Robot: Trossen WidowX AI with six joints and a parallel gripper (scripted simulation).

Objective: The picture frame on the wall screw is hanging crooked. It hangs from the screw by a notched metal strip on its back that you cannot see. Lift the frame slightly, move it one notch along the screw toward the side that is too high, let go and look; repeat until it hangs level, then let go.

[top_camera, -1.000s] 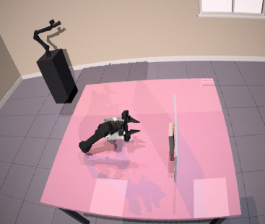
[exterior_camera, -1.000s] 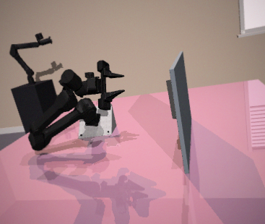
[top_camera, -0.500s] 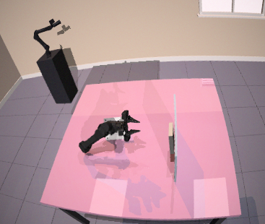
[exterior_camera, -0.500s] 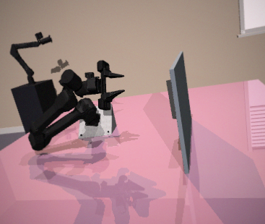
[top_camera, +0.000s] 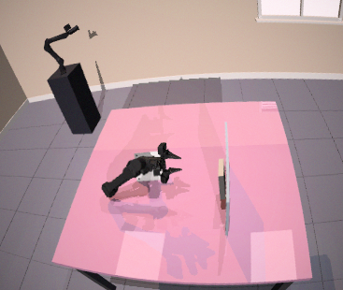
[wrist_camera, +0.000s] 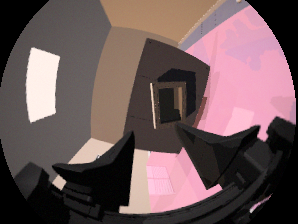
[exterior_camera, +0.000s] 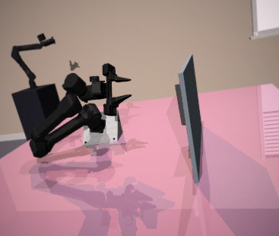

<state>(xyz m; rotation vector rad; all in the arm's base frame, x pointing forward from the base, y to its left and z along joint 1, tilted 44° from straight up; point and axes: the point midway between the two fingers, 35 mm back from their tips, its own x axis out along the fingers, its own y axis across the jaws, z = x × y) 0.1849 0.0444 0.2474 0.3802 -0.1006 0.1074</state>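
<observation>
My gripper tip is 19 cm short of the picture frame, 9 cm above it and 1 cm to the left of it. From my gripper tip the other things lie so: thin wall panel: 20 cm ahead, 9 cm below, 1 cm to the right.
</observation>
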